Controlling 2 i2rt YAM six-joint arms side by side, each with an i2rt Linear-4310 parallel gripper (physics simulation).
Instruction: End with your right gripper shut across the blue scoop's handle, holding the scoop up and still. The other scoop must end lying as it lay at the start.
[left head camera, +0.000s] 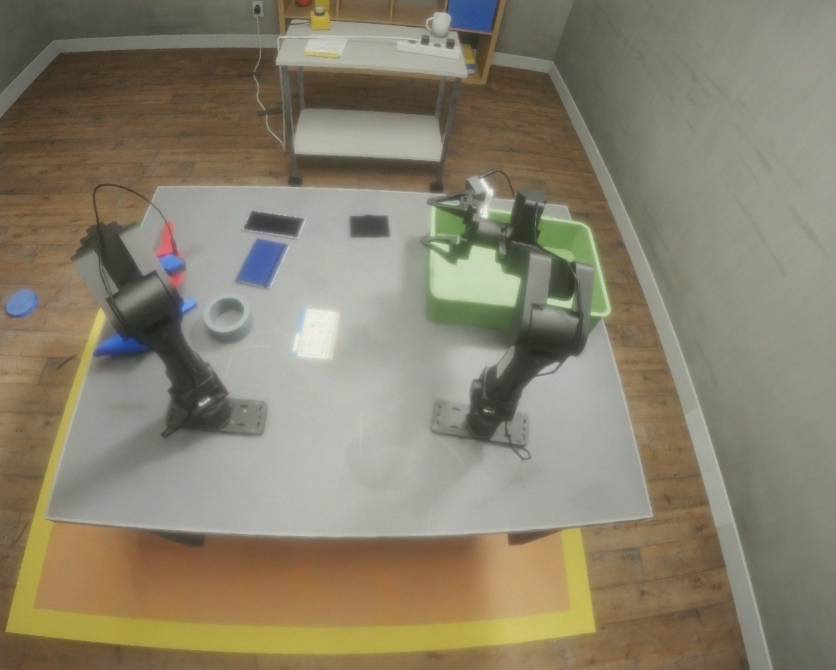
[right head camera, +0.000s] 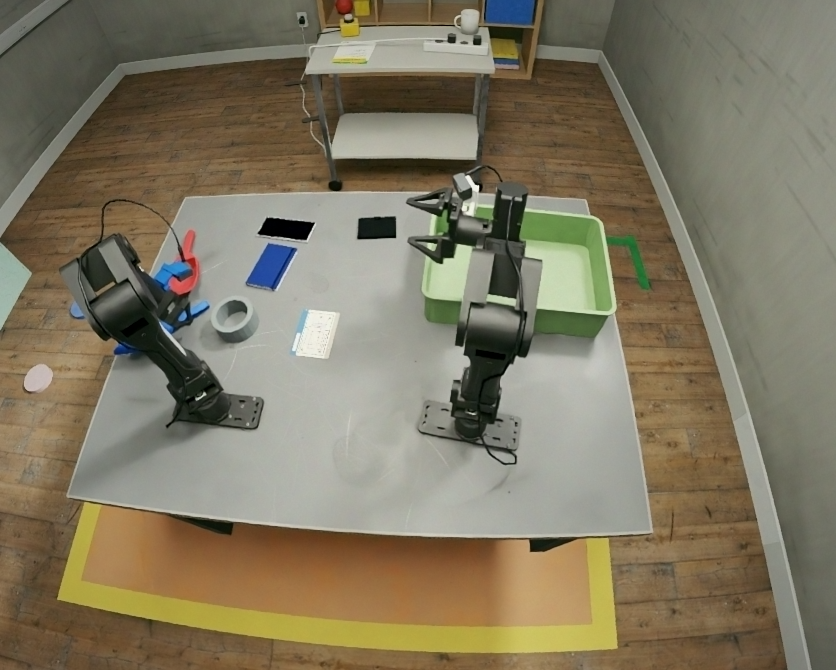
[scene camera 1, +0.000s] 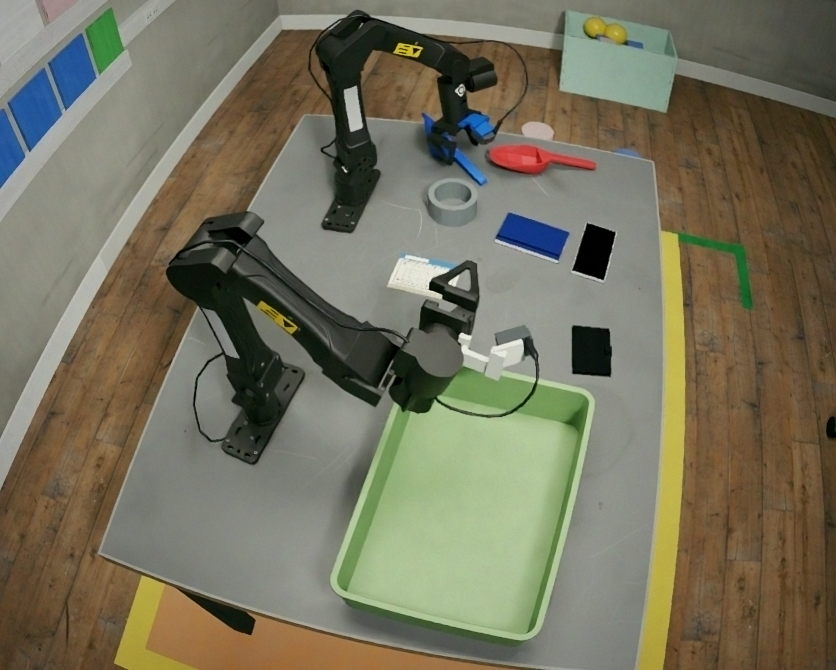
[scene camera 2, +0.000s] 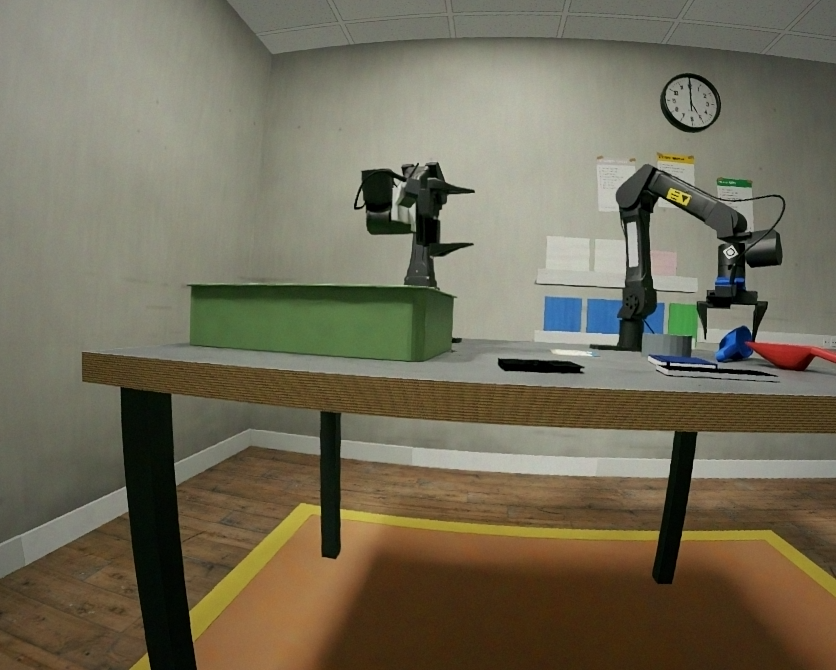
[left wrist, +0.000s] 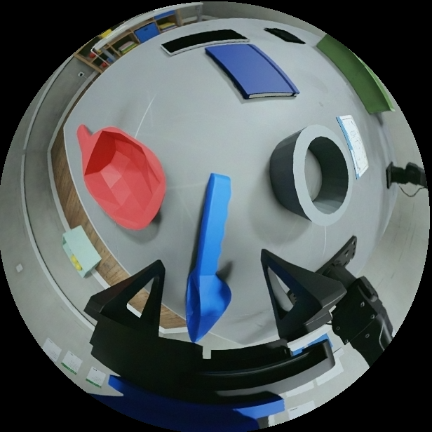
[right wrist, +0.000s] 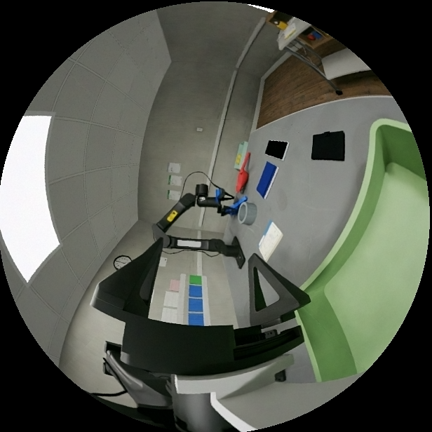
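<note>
The blue scoop lies on the table, its handle reaching toward the grey ring. The red scoop lies beside it, near the table's edge. My left gripper is open and empty, pointing down low over the blue scoop; in the left wrist view its fingers stand on either side of where handle and bowl meet. My right gripper is open and empty, high beside the green bin, pointing sideways, far from both scoops. My left arm partly hides the blue scoop in both head views.
The green bin stands under my right forearm. A grey ring stands near the blue handle. A blue notebook, a phone, a black wallet-like item and a white card lie between the arms.
</note>
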